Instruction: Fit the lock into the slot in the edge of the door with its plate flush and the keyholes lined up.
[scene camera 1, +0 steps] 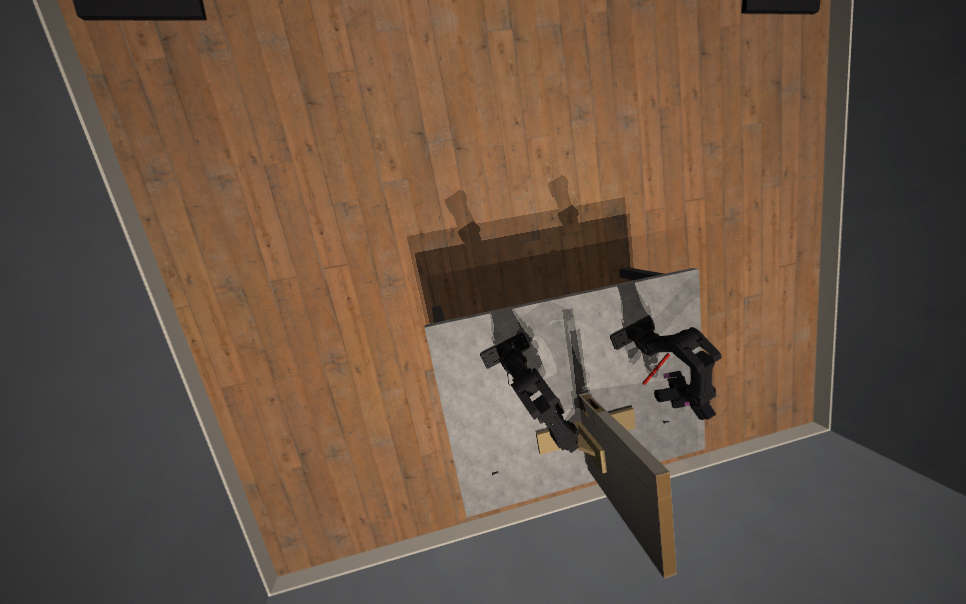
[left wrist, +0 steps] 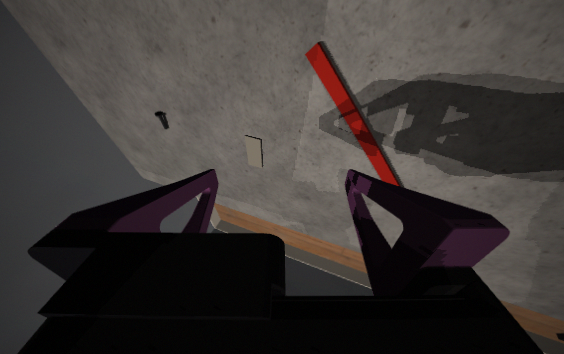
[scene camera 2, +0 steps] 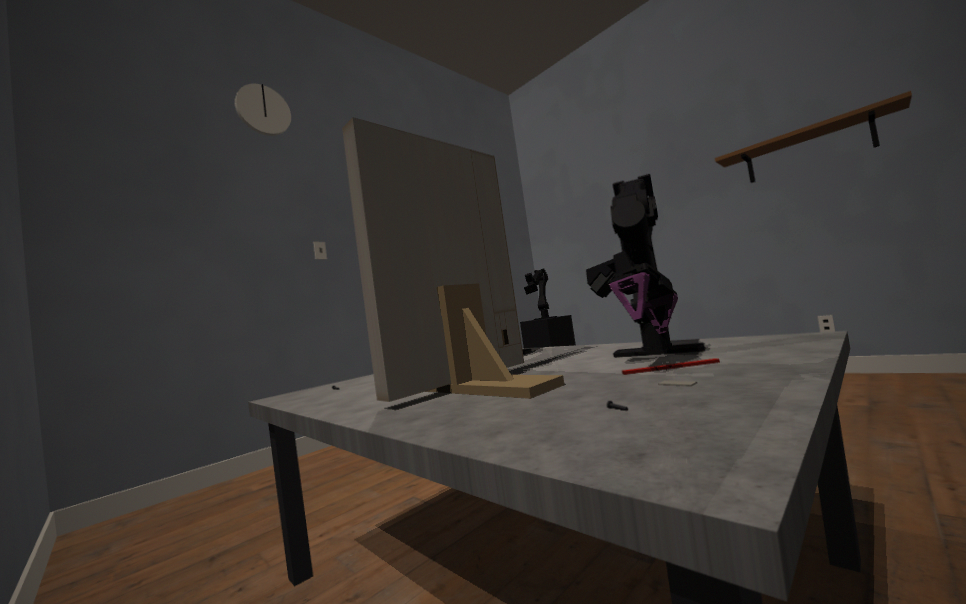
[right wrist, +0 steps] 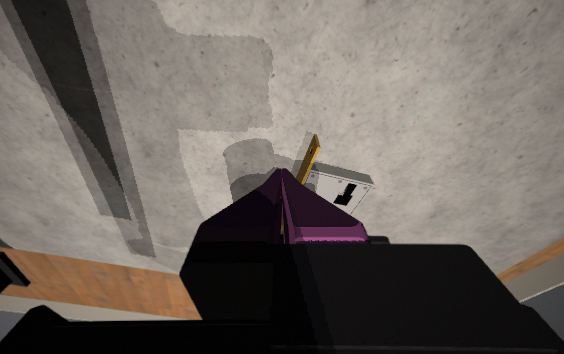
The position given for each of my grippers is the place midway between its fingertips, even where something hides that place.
My left gripper (scene camera 2: 650, 326) is open and holds nothing. Also in view: a thin red rod (left wrist: 318, 58). My right gripper (right wrist: 281, 177) is shut, with nothing in its grasp. Also in view: a lock (right wrist: 327, 181).
